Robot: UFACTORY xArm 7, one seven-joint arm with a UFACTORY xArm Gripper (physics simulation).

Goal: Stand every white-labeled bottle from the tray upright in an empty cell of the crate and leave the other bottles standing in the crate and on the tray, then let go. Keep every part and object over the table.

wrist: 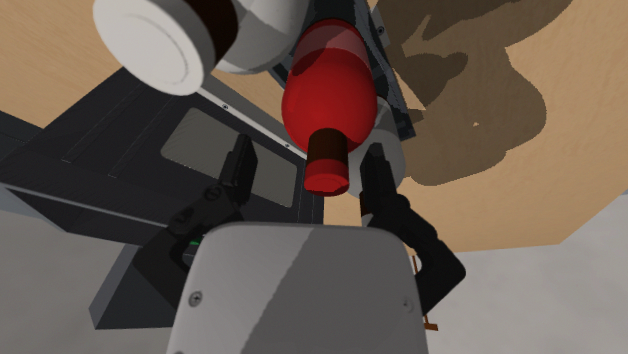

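There is a red-labeled bottle (329,107) that I can see, and I see a crate rail (213,89) as well.
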